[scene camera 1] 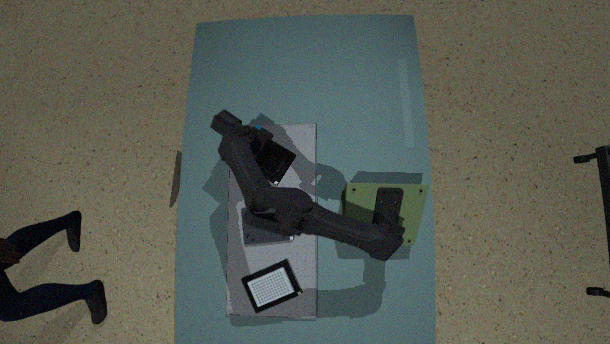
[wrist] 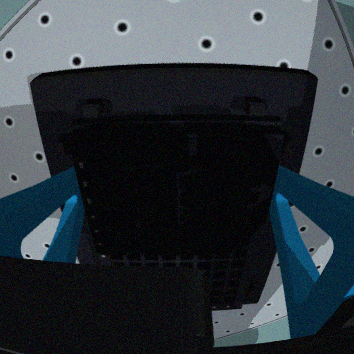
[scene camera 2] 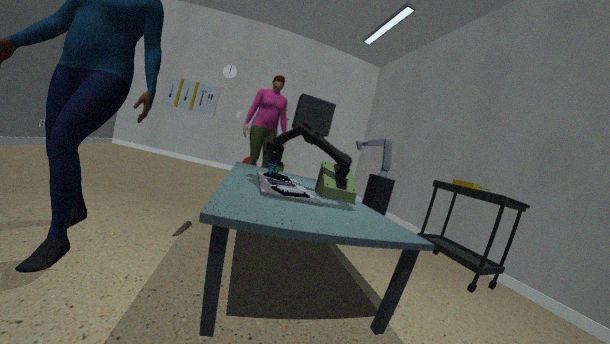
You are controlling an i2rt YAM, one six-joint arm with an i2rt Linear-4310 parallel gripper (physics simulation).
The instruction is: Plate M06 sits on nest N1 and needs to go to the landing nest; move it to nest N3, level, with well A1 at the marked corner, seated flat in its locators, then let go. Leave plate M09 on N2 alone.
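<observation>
A dark well plate [scene camera 1: 275, 159] [scene camera 2: 276, 176] [wrist: 175, 210] sits in its dark nest [wrist: 175, 90] at the far end of the pale perforated board. My gripper [scene camera 2: 275, 169] [wrist: 176, 175] is shut on this plate, a blue finger against each side. The arm hides part of it in scene camera 1, and the lower wrist view is partly blocked. A grey nest [scene camera 1: 265, 237] without a plate lies mid-board, partly under the arm, with a pale mark at one corner. A white-topped plate [scene camera 1: 272, 286] [scene camera 2: 294, 191] sits turned in a black nest at the near end. Plate and nest labels are not legible.
The pale board [scene camera 1: 300, 252] lies on the blue-green table [scene camera 1: 300, 75] [scene camera 2: 300, 220]. A green block [scene camera 1: 415, 200] [scene camera 2: 327, 187] under the arm's base stands beside it. The arm spans above the middle nest. A person [scene camera 2: 95, 85] stands left of the table; a cart [scene camera 2: 480, 195] stands right.
</observation>
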